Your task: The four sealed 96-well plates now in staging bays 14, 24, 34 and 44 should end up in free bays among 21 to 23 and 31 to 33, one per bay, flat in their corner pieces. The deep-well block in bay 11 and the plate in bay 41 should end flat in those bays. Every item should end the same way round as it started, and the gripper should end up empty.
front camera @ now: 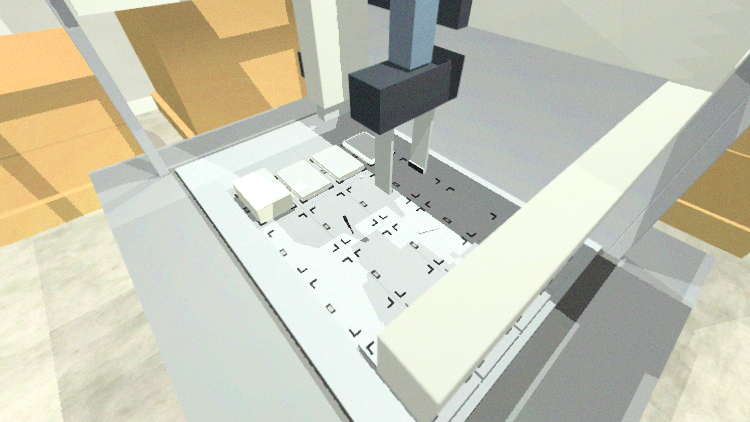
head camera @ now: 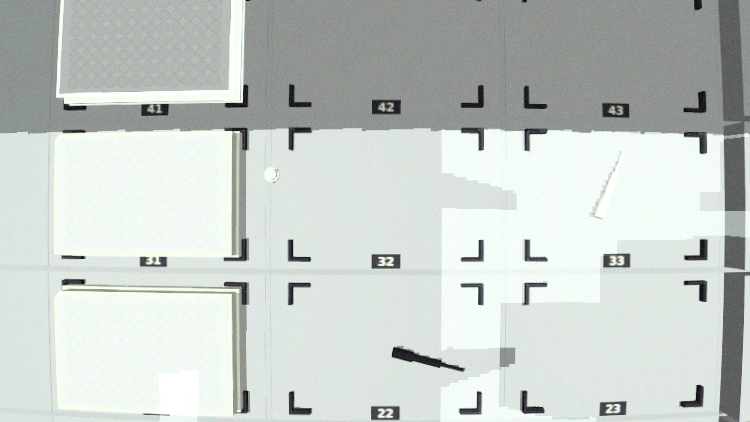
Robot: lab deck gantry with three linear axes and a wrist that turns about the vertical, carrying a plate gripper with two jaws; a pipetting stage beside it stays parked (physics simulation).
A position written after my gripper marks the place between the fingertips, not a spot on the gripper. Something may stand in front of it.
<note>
In view: my gripper (front camera: 400, 178) and a deep-well block (front camera: 266, 198).
The head camera view misses the deep-well block: it is out of frame.
</note>
